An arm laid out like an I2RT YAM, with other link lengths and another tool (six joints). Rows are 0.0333 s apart.
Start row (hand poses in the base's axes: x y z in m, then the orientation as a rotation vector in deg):
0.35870 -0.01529 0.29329 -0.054 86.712 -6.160
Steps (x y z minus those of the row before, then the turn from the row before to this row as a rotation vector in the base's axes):
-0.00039 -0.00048 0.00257 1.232 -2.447 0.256
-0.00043 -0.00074 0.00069 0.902 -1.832 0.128
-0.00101 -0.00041 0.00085 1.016 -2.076 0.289
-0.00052 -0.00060 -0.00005 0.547 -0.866 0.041
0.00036 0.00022 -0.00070 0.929 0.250 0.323
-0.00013 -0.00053 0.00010 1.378 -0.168 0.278
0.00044 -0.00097 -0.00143 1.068 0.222 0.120
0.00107 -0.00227 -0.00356 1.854 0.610 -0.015
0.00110 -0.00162 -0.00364 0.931 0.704 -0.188
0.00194 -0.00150 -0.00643 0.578 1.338 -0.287
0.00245 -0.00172 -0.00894 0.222 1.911 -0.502
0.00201 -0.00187 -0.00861 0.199 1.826 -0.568
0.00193 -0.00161 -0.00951 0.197 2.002 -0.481
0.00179 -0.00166 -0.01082 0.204 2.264 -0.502
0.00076 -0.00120 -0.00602 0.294 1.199 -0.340
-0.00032 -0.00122 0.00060 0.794 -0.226 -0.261
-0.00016 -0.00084 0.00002 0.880 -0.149 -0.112
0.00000 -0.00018 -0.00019 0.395 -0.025 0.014
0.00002 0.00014 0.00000 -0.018 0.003 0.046
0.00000 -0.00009 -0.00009 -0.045 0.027 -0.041
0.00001 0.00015 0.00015 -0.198 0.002 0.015
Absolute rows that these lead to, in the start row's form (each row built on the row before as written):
0.35831 -0.01577 0.29586 0.865 84.326 -4.995
0.35788 -0.01651 0.29655 1.576 82.534 -4.196
0.35687 -0.01692 0.29740 2.267 80.498 -3.184
0.35635 -0.01752 0.29735 2.711 79.650 -2.744
0.35671 -0.01730 0.29665 3.256 79.931 -1.836
0.35658 -0.01783 0.29675 4.210 79.797 -0.639
0.35702 -0.01880 0.29532 5.017 80.036 0.197
0.35809 -0.02107 0.29176 6.579 80.654 1.455
0.35919 -0.02269 0.28812 7.503 81.345 1.917
0.36113 -0.02419 0.28169 8.230 82.660 2.009
0.36358 -0.02591 0.27275 8.843 84.528 1.628
0.36559 -0.02778 0.26414 9.487 86.304 1.179
0.36752 -0.02939 0.25463 10.073 88.262 0.780
0.36931 -0.03105 0.24381 10.692 90.477 0.343
0.37007 -0.03225 0.23779 11.226 91.647 0.199
0.36975 -0.03347 0.23839 12.045 91.415 0.654
0.36959 -0.03431 0.23841 12.814 91.273 1.285
0.36959 -0.03449 0.23822 13.109 91.257 1.613
0.36961 -0.03435 0.23822 13.059 91.265 1.634
0.36961 -0.03444 0.23813 13.058 91.286 1.563
0.36962 -0.03429 0.23828 12.892 91.286 1.417

